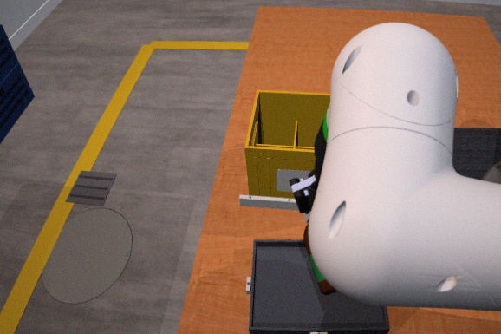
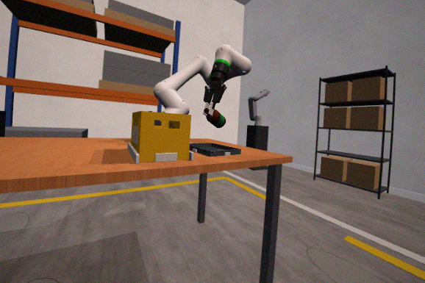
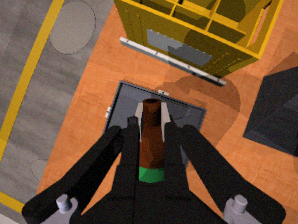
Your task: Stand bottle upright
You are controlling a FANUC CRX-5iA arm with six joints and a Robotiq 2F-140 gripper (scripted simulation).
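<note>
The bottle is 40 mm to the left of my hand, 40 mm below it and 20 mm behind it. Round my hand: yellow crate: 250 mm to the right, 140 mm below, 40 mm ahead; tray: 210 mm below, 30 mm to the left, 20 mm behind.
</note>
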